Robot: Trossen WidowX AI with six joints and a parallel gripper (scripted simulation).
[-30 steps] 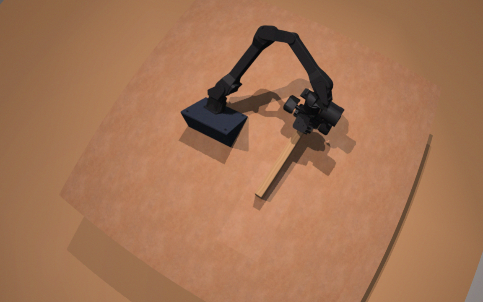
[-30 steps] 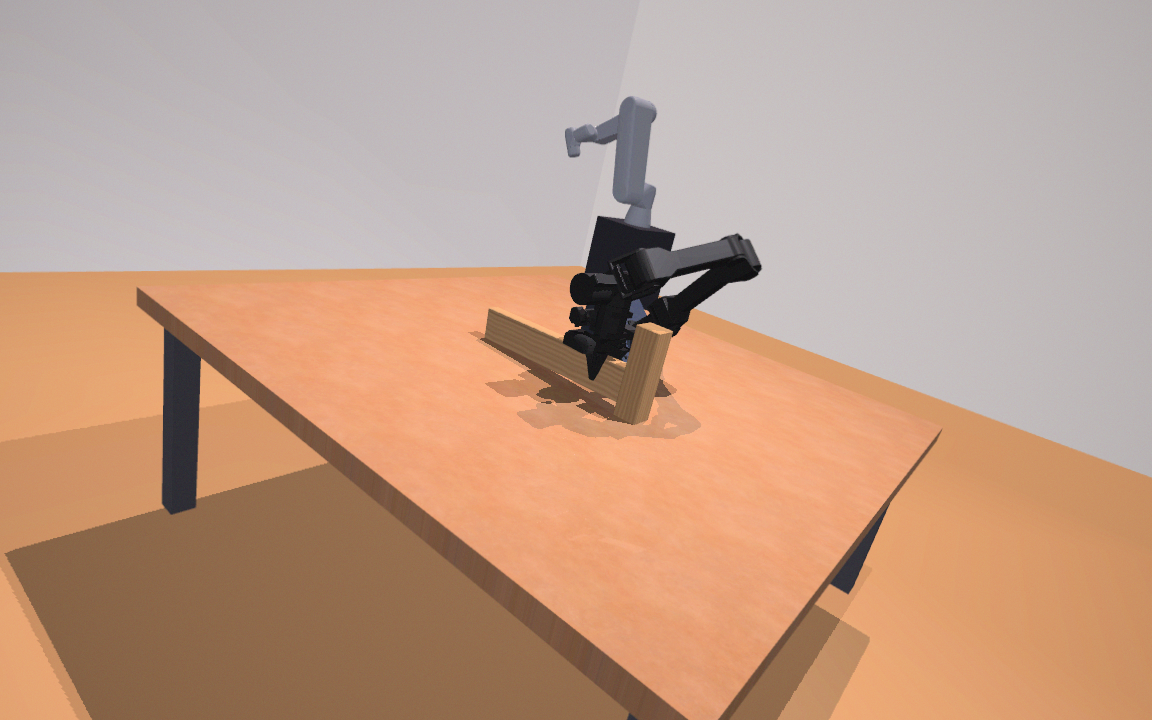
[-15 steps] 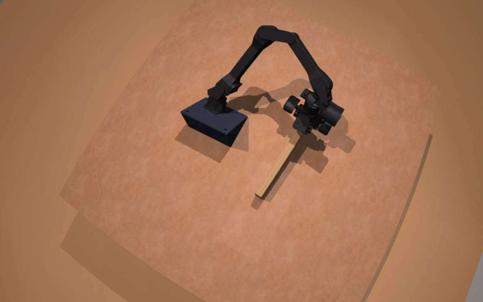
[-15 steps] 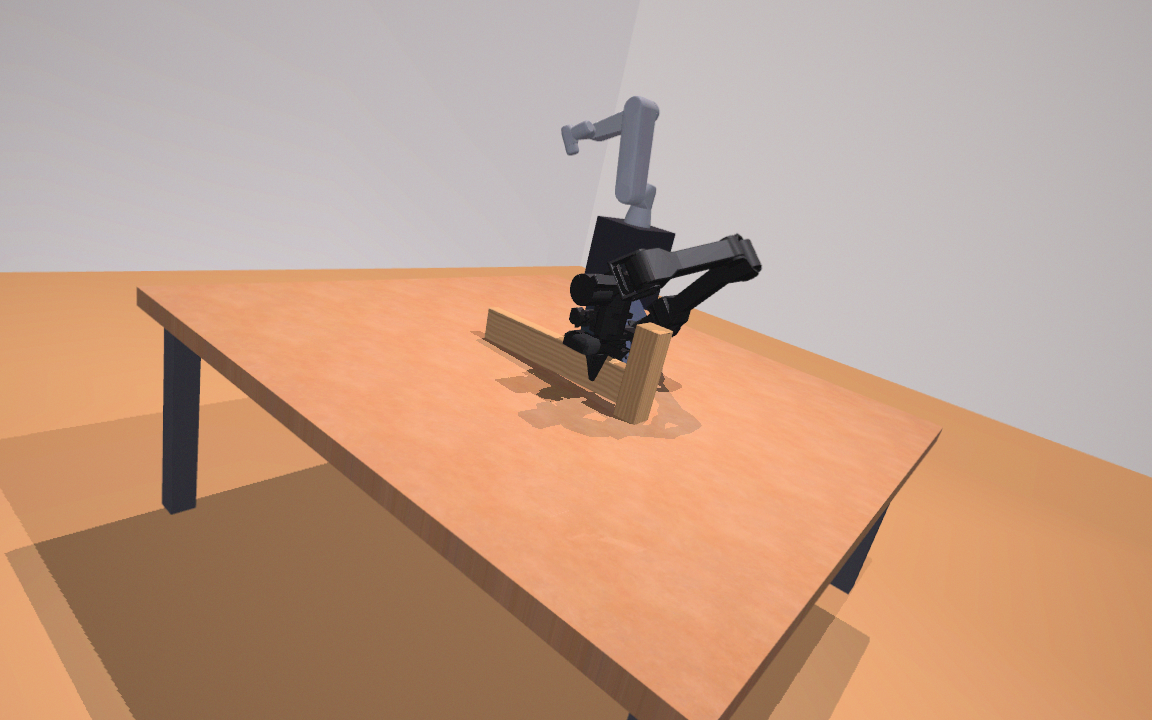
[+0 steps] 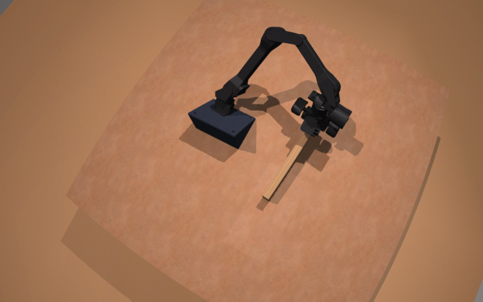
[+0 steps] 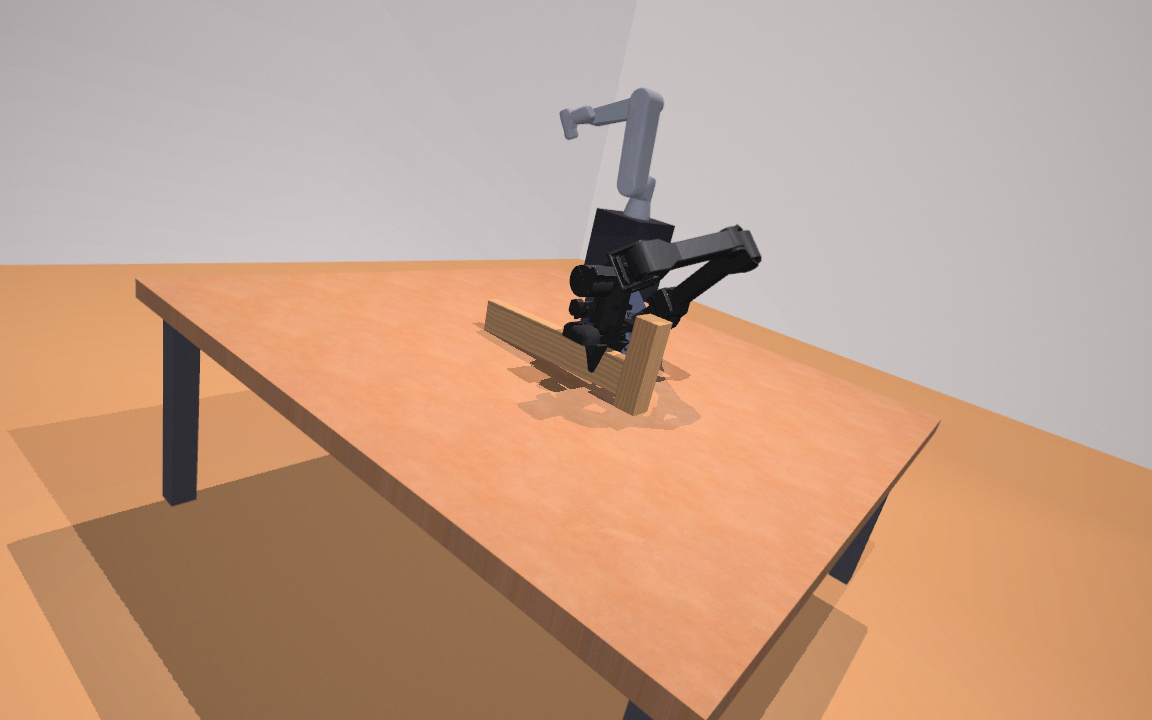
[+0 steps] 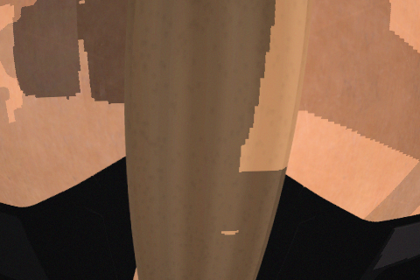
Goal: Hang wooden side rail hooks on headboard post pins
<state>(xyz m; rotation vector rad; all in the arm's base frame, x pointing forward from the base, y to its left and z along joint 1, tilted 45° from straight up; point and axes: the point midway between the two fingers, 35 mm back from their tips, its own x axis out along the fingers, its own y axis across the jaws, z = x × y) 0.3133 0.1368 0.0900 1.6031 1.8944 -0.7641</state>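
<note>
My gripper tip is 1 cm past the wooden headboard post, 10 cm to the right of it and 5 cm below it.
</note>
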